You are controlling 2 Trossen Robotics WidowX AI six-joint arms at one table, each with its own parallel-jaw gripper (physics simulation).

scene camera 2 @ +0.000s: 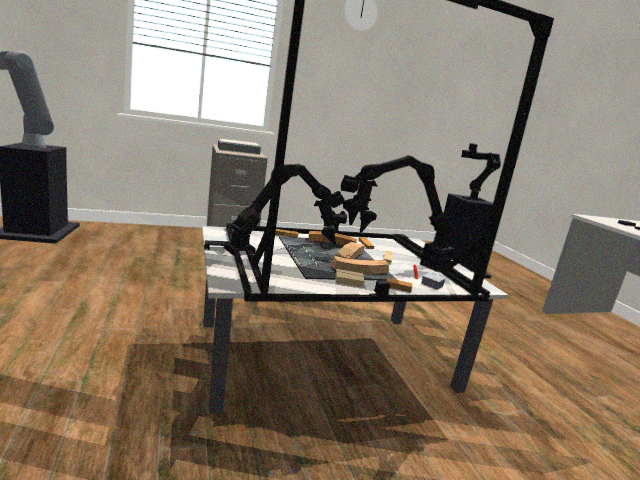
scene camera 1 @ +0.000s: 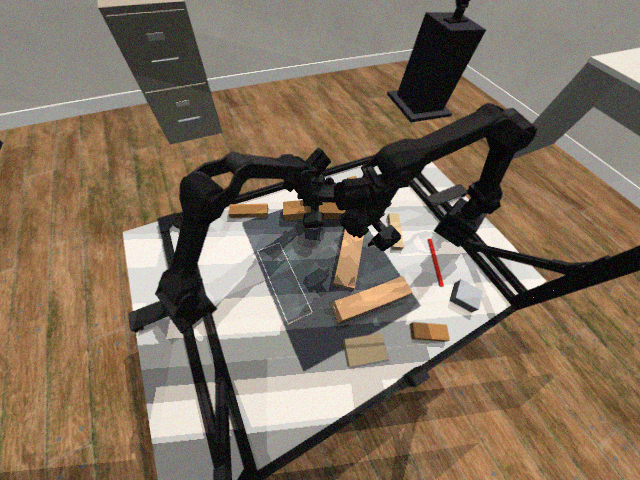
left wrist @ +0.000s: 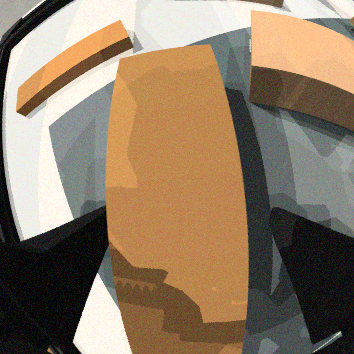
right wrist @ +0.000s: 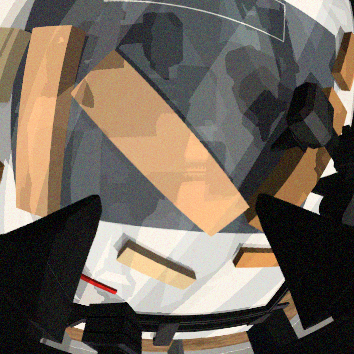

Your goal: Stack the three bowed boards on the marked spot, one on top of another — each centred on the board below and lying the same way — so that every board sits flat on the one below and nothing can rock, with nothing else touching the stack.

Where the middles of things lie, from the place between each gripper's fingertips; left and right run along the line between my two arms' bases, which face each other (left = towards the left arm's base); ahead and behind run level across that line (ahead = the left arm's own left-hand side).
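Grey block (scene camera 1: pixel 465 295): 25 cm behind my right hand, 12 cm below it and 29 cm to the right of it. By its middle, the grey block is nearer to my right hand than to my left hand.
Relative to the block, my left hand is 32 cm to the left, 42 cm past and 1 cm above.
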